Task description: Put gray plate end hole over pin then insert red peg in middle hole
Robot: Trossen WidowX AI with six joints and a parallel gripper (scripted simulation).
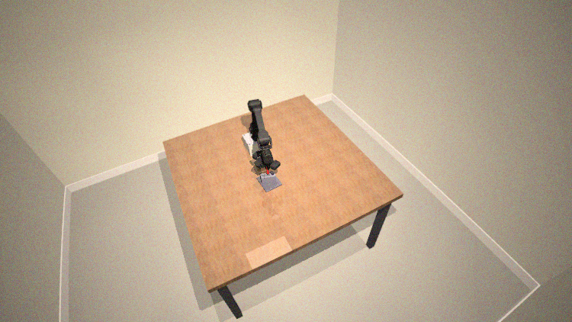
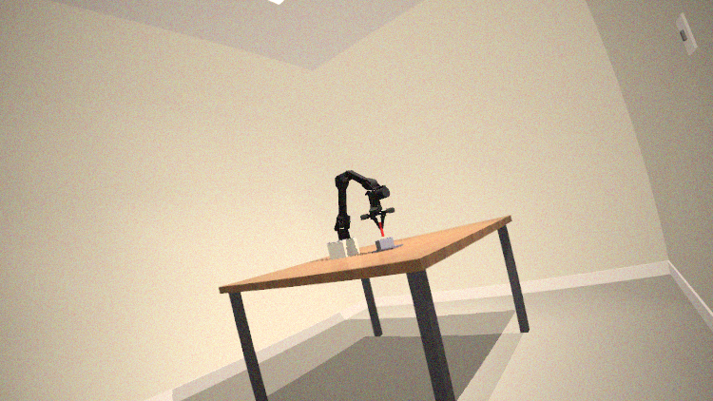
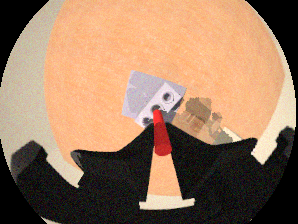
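The gray plate is 7 cm below my gripper tip. Round my gripper tip: base: 11 cm below, 1 cm to the left, 1 cm ahead; then red peg: right at my gripper tip.
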